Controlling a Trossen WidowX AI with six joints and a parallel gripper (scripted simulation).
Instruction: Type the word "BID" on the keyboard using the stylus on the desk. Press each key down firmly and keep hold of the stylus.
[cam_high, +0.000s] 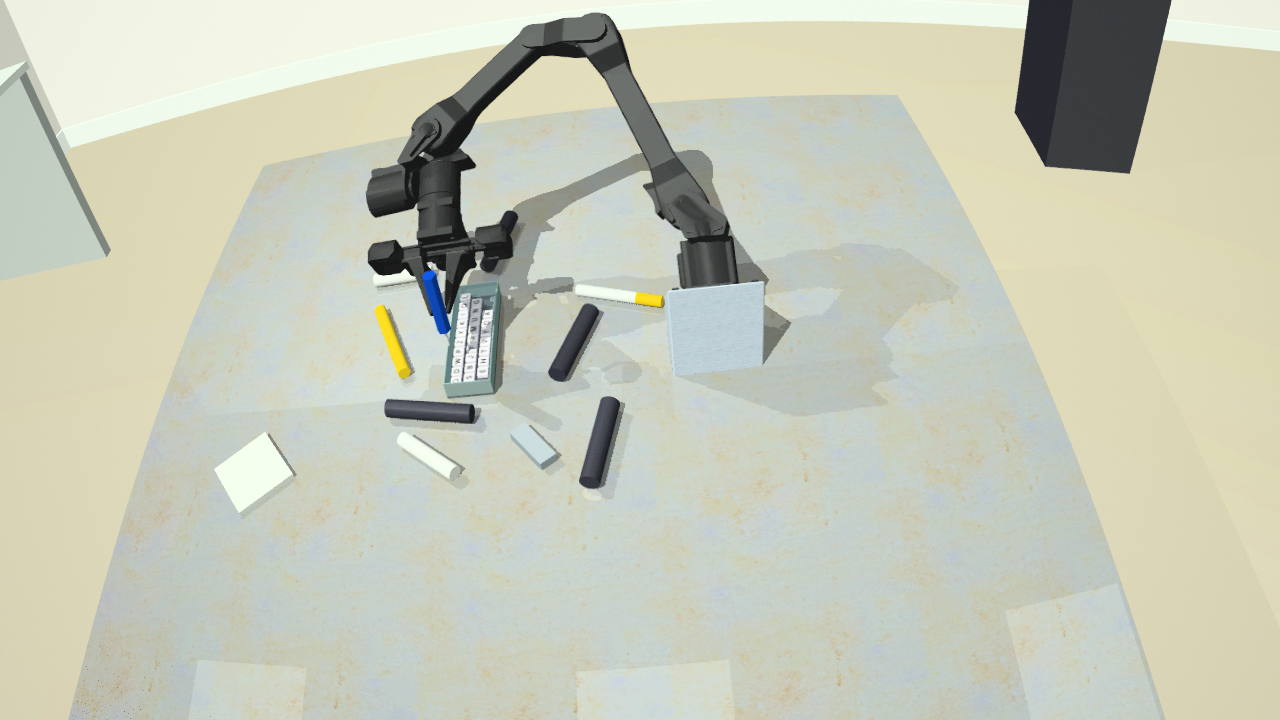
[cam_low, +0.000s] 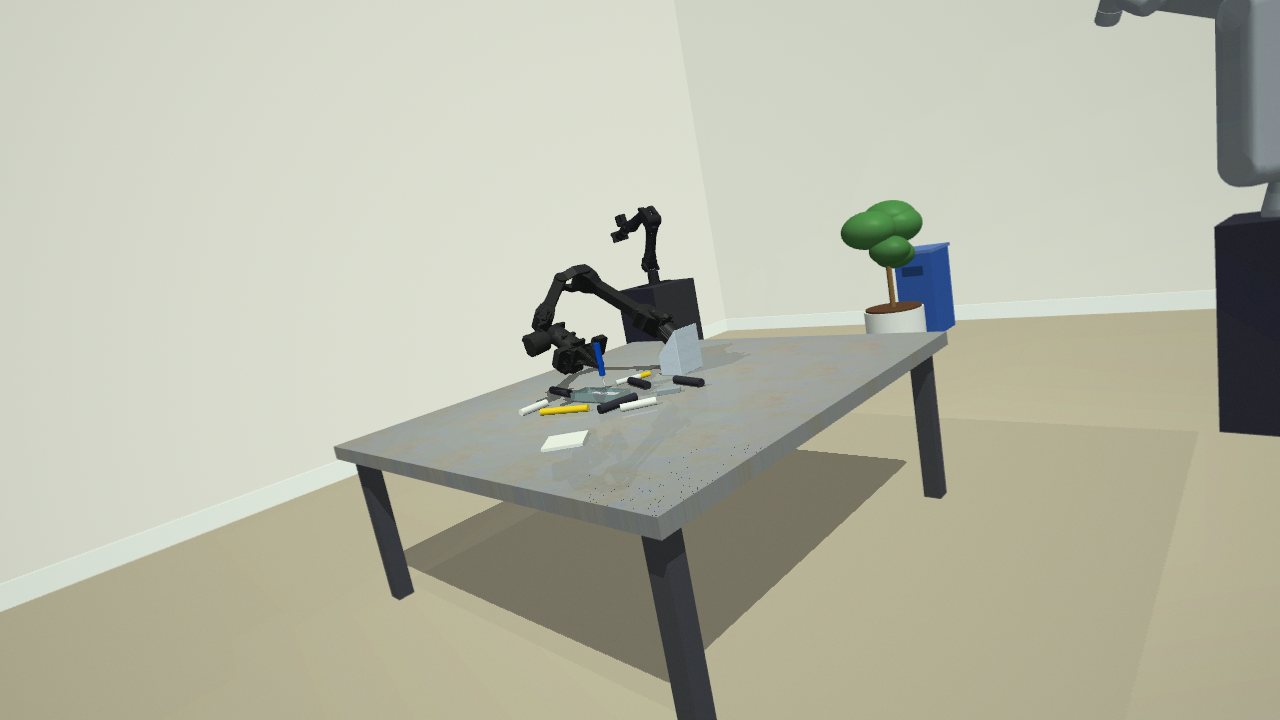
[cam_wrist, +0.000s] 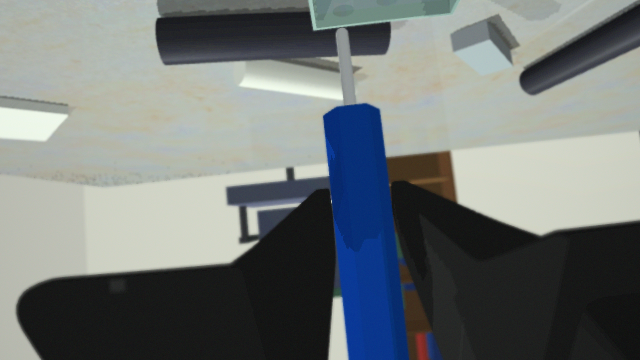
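My gripper tip is 9 cm above the green keyboard tray, 5 cm to the left of it and 2 cm past it. Also, from my gripper tip: grey stylus tip 5 cm below; yellow cylinder 11 cm ahead, 10 cm below, 6 cm to the right; blue stylus 1 cm below.
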